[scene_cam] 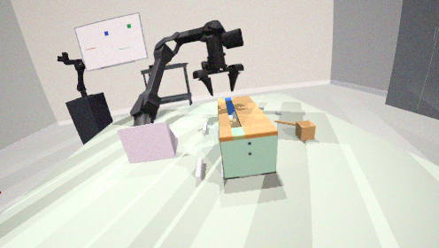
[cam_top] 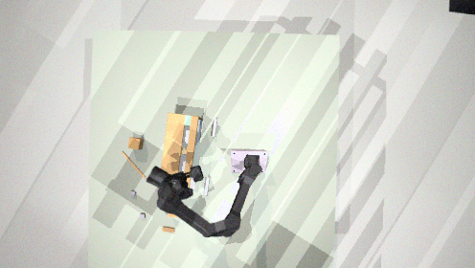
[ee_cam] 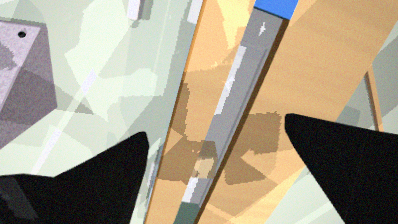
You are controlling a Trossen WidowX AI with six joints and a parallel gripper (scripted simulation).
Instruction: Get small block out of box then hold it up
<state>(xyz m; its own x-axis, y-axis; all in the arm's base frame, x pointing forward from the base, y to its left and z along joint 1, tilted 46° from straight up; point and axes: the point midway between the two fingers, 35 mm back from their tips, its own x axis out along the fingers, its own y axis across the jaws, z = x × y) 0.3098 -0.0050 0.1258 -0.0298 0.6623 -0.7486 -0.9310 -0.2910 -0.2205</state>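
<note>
My gripper tip is now 10 cm to the left of the tan block, 9 cm above it and 2 cm short of it. From my gripper tip the other things lie so: box (11 cm below, 8 cm to the right, 1 cm ahead); then orange piece (33 cm to the left, 17 cm below, 9 cm ahead); then thin stick (30 cm ahead, 17 cm below, 1 cm to the left).
</note>
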